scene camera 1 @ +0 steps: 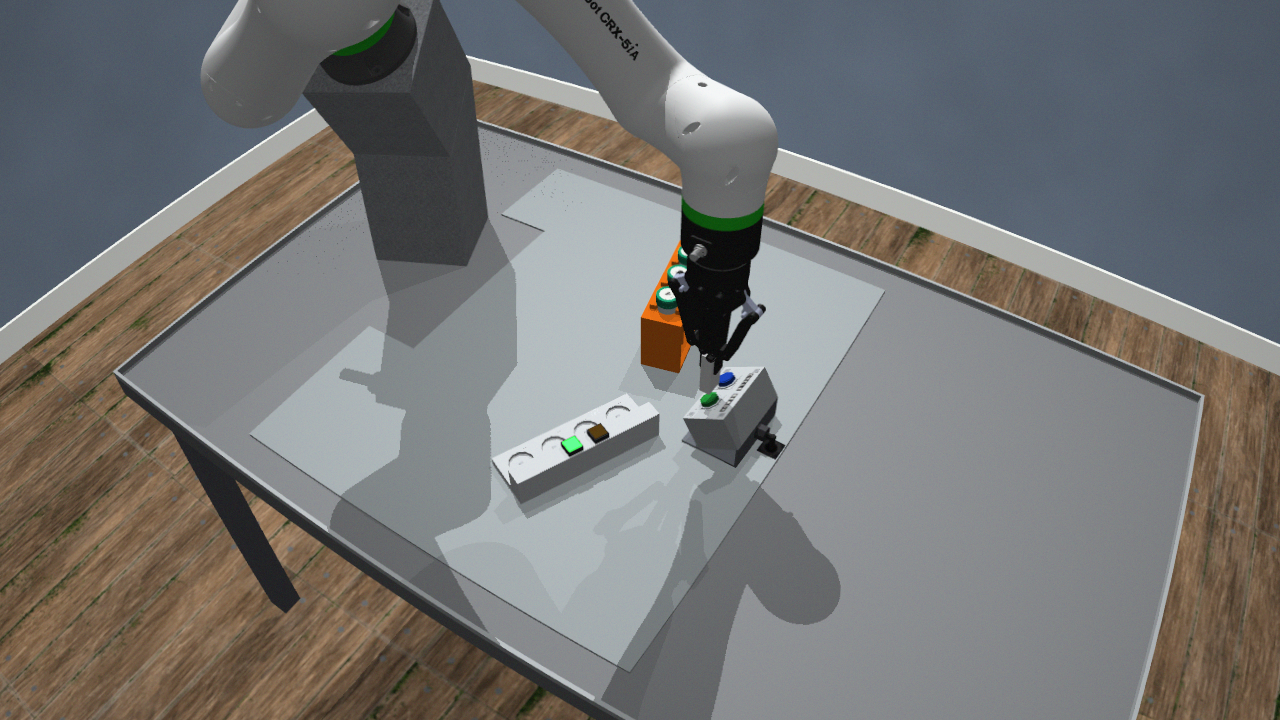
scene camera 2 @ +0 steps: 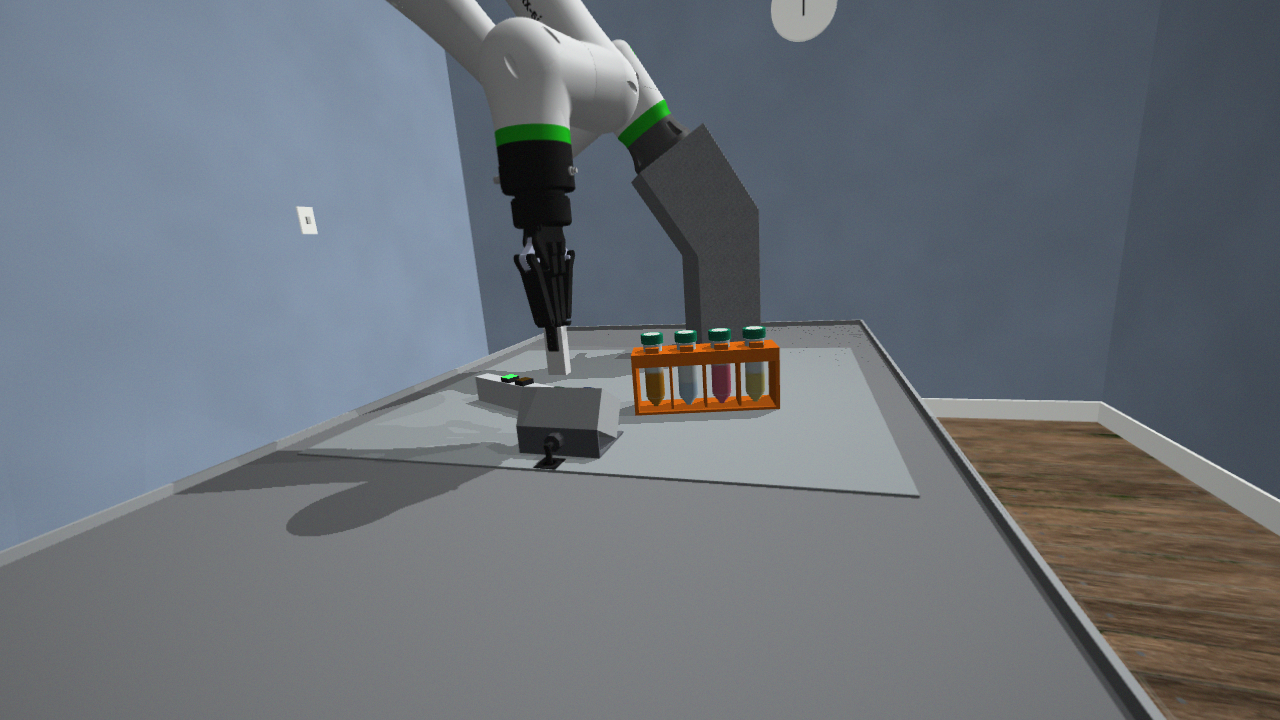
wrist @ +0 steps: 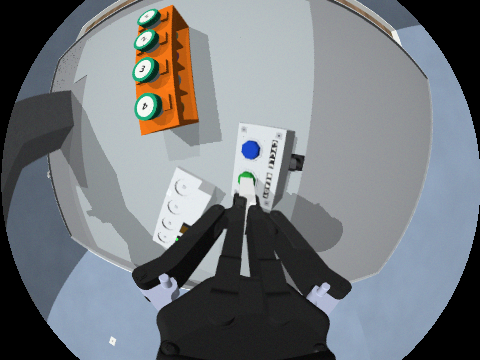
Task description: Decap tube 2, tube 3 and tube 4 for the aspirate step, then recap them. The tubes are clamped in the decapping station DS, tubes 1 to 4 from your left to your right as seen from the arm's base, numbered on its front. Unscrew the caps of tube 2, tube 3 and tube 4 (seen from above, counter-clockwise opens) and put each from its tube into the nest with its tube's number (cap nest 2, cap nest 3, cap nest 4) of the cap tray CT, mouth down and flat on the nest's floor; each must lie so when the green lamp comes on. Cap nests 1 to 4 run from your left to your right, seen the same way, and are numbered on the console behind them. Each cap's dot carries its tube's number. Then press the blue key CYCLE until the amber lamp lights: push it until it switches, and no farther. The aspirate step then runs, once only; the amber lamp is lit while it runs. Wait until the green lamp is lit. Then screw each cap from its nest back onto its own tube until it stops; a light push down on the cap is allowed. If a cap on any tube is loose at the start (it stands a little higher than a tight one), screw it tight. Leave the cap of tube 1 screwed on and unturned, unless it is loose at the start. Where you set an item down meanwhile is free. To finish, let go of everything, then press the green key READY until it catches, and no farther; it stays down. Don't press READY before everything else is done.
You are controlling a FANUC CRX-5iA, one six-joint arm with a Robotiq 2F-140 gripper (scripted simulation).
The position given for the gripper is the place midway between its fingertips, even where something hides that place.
Note:
In view: the gripper [scene camera 2: 559, 373].
The gripper is seen too in scene camera 1 [scene camera 1: 709, 386] and in the wrist view [wrist: 245, 187].

